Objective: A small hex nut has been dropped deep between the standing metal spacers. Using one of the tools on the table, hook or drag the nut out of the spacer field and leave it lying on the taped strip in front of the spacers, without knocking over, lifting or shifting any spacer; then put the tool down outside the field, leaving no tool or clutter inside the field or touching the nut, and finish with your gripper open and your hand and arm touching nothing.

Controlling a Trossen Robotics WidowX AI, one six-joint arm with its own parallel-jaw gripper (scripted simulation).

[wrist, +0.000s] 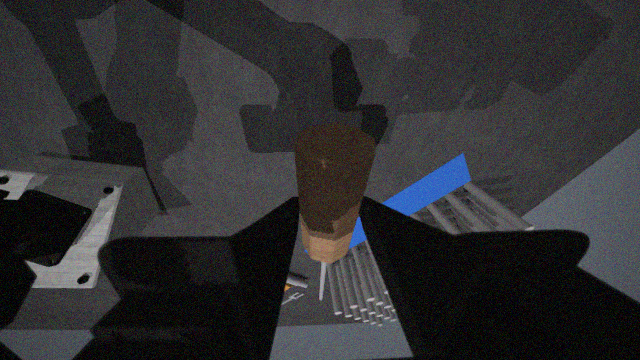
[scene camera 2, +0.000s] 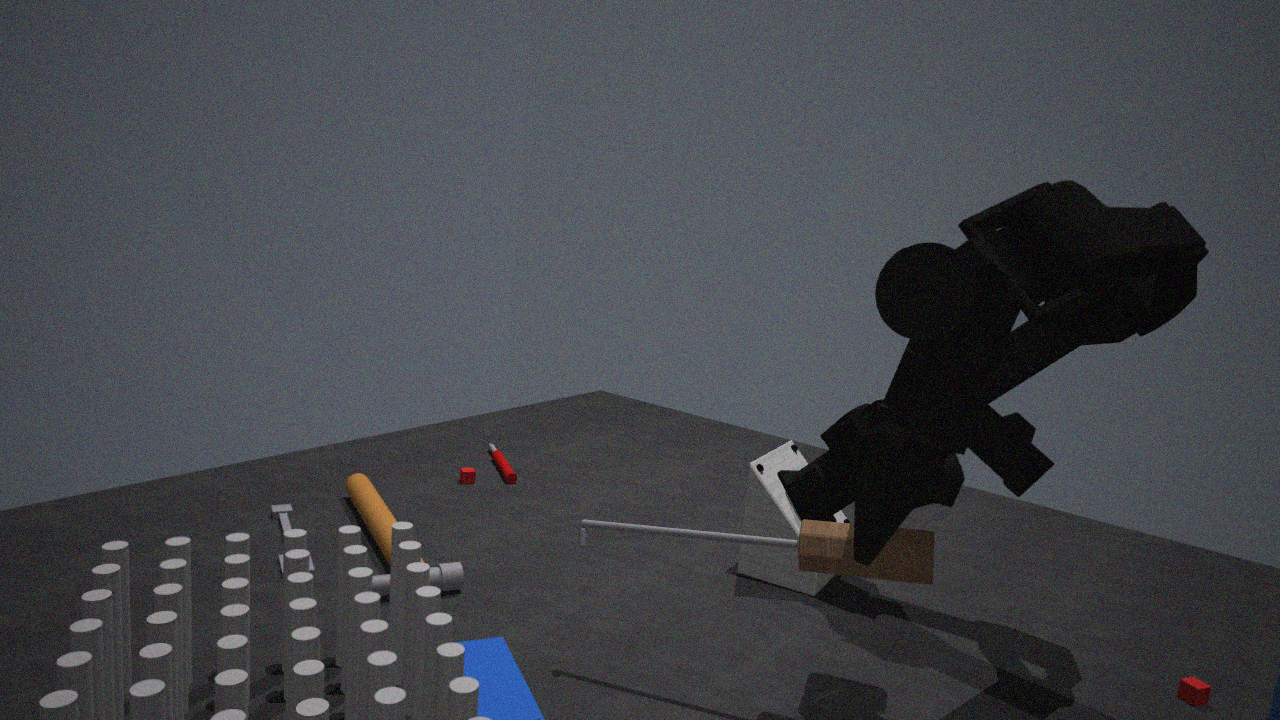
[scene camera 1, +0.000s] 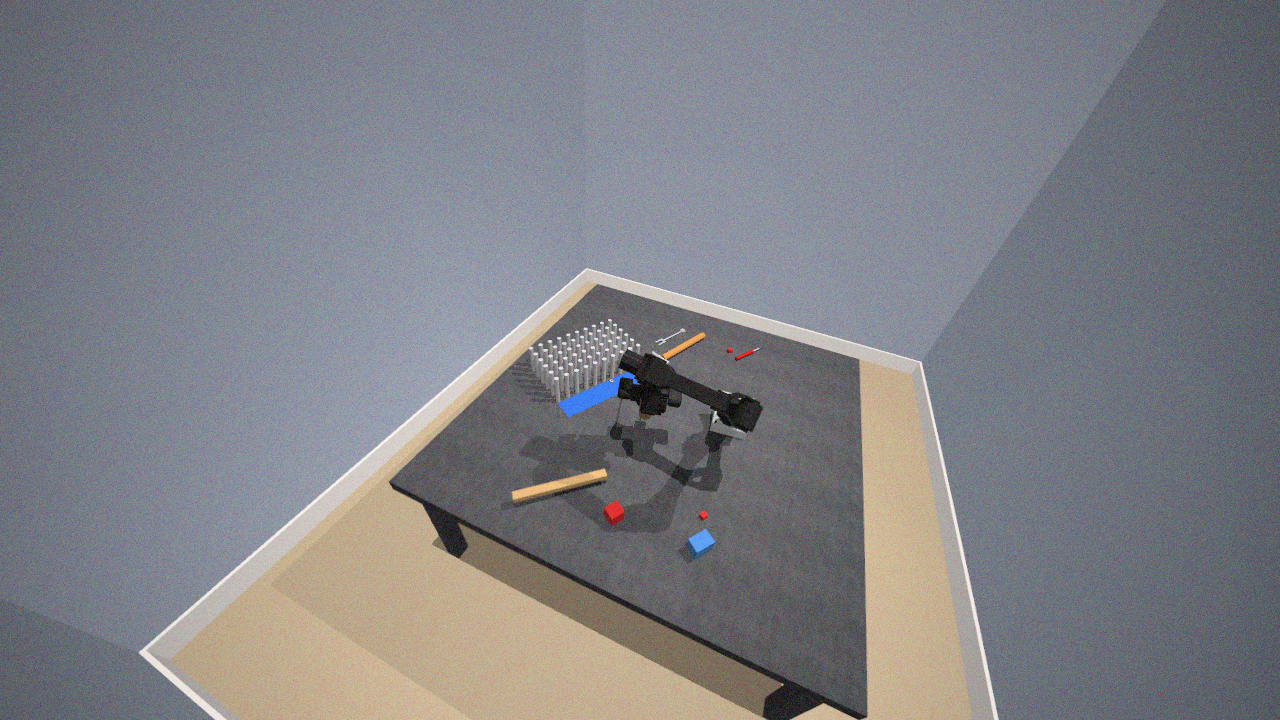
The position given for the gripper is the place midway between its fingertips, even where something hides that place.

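The gripper (scene camera 2: 862, 554) is visible, and you'd also find the gripper (wrist: 329, 203) and again the gripper (scene camera 1: 645, 405). There's a wooden-handled brush (scene camera 1: 532, 494) too, but in the wrist view the brush is out of frame, and in scene camera 2 the brush is out of frame as well. A hammer (scene camera 2: 375, 513) is there, and so is a blue taped strip (scene camera 1: 584, 400), with the strip (wrist: 455, 173) visible again.
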